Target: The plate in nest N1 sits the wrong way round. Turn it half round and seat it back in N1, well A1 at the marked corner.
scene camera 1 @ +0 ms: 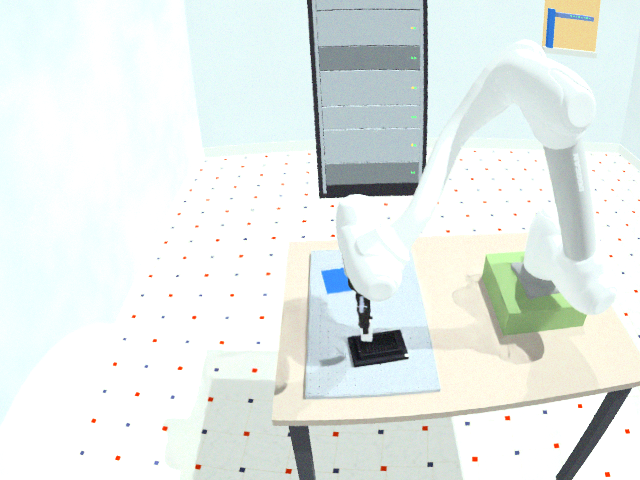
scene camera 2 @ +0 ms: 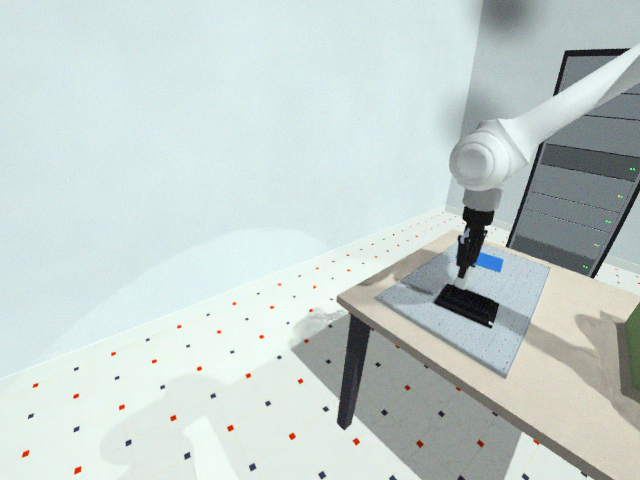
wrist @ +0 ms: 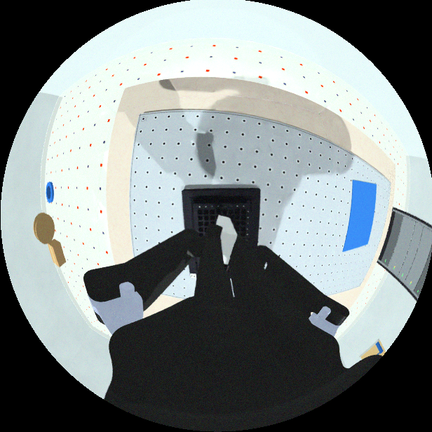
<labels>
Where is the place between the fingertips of my gripper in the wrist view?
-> At 220, 226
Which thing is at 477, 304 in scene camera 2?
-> A black well plate.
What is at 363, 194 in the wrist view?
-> A blue patch.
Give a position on a black well plate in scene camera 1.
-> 383, 344
</labels>
